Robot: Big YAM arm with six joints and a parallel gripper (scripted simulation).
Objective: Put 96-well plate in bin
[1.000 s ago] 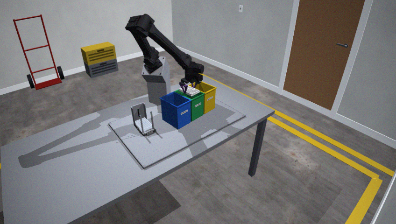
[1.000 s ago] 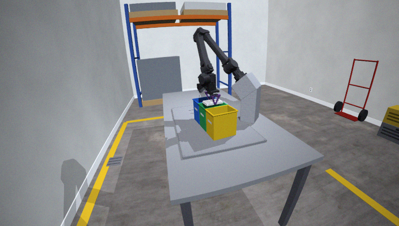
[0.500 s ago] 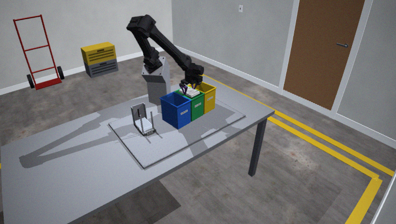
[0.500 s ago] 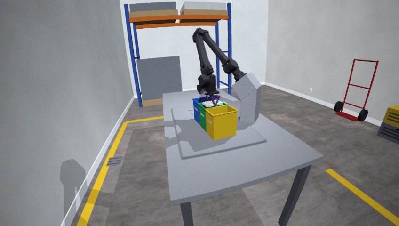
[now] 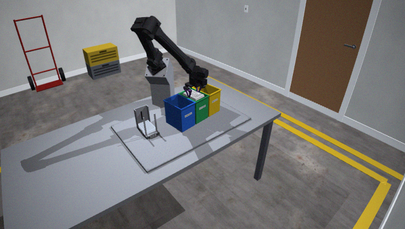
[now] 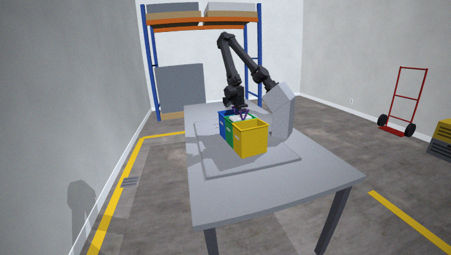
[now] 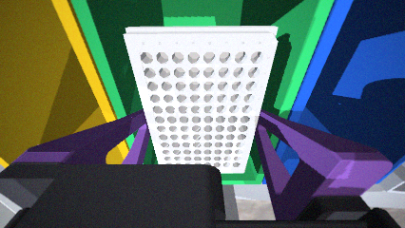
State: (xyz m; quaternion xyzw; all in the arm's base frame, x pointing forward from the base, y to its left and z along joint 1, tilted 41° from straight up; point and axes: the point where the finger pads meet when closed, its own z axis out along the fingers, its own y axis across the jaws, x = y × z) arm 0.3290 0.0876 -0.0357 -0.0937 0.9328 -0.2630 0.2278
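Now: hand 9 cm above the green bin. From my hand the other things lie so: 96-well plate (right at my hand); then yellow bin (13 cm to the left, 9 cm below, 1 cm behind); then blue bin (13 cm to the right, 9 cm below, 1 cm ahead).
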